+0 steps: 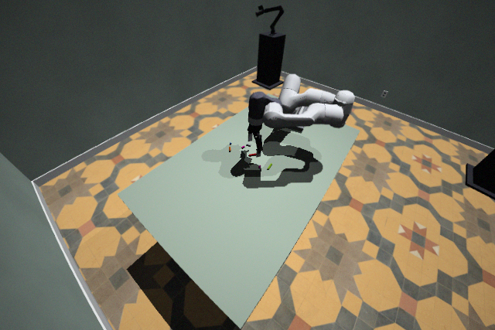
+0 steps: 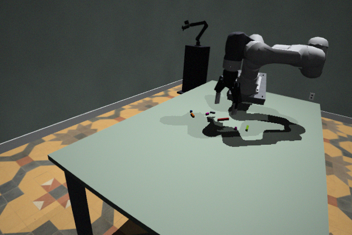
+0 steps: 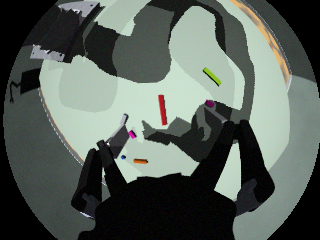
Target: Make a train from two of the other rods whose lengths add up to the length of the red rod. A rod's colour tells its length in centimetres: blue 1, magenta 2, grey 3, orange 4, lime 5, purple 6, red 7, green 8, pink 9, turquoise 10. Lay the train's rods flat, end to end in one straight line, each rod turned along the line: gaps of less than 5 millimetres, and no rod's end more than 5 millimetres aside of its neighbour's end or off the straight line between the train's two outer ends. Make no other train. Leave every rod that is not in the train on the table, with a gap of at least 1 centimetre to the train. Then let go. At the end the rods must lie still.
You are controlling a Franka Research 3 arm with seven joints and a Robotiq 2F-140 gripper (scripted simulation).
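Now: the grey rod 50 mm behind my hand, 90 mm to the right of it and 80 mm below it. From my hand the other things lie so: red rod (10 mm behind, 80 mm below); then orange rod (70 mm ahead, 160 mm to the right, 80 mm below); then lime rod (140 mm to the left, 80 mm below).
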